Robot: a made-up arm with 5 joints.
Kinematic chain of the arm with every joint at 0, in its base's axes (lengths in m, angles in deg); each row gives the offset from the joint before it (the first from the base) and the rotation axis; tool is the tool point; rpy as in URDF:
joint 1: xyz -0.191 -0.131 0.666 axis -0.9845 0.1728 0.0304
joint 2: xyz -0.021 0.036 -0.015 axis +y
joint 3: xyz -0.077 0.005 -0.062 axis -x
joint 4: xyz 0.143 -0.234 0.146 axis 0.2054 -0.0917 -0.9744
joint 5: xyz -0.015 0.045 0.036 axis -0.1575 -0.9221 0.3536
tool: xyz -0.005 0.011 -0.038 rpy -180 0 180
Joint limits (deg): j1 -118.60..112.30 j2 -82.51..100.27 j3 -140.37..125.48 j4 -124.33..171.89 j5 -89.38..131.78
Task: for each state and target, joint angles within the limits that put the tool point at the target. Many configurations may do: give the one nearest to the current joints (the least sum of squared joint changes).
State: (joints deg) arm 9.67 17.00 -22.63 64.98 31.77
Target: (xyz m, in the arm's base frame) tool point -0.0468 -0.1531 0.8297
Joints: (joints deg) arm 40.18 10.53 18.05 82.74 46.66
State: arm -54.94 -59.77 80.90 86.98 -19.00
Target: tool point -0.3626 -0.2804 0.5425
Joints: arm -91.51 -65.27 26.94 126.75 -20.15
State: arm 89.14 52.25 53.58 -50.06 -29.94
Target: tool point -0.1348 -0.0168 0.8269
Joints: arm 72.71 13.26 24.27 -74.56 -40.19
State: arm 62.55 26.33 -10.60 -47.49 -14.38
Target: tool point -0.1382 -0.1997 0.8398
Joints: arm 58.05 39.20 -1.77 -57.02 -15.00
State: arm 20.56 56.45 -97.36 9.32 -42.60
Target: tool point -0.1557 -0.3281 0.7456
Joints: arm 50.40 17.39 -46.16 39.75 -48.87
